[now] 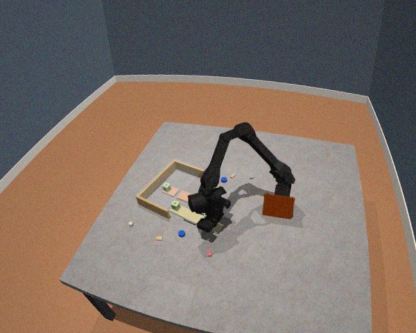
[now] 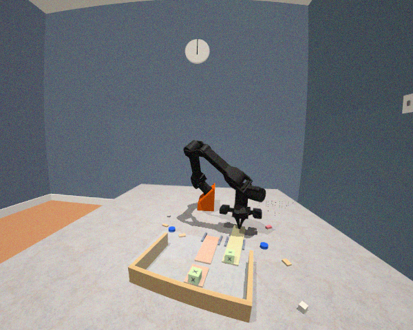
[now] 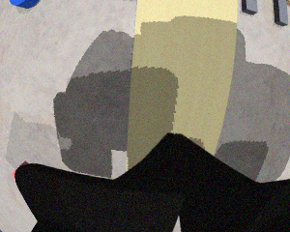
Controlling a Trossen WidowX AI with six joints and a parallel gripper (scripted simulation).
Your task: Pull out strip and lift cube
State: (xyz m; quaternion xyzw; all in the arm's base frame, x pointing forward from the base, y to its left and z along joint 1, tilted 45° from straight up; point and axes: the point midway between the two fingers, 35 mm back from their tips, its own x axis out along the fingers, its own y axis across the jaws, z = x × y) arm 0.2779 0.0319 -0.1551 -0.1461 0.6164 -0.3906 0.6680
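The pink block is 10 mm behind my gripper tip and 150 mm to the left of it.
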